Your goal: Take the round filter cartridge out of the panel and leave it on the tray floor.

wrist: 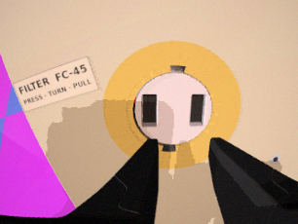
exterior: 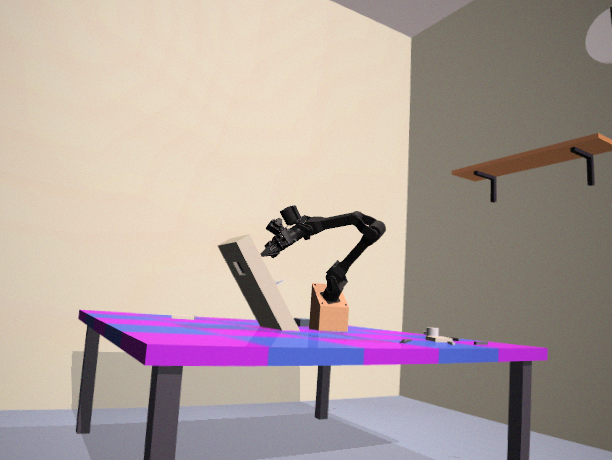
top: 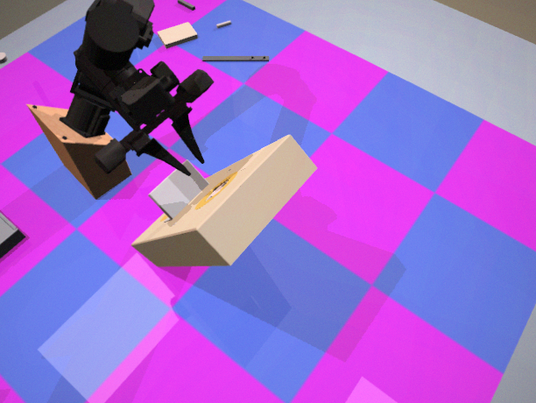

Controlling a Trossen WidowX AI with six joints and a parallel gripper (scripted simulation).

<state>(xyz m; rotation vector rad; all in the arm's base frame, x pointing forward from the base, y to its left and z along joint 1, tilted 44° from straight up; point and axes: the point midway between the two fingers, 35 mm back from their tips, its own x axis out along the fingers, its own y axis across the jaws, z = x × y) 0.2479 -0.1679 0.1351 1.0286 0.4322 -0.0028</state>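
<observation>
Now: gripper tip 50 mm short of the round filter cartridge and 30 mm above it. From my gripper tip the other things lie so: grey tray: 410 mm behind, 240 mm to the right, 260 mm below; then service panel: 110 mm below.
</observation>
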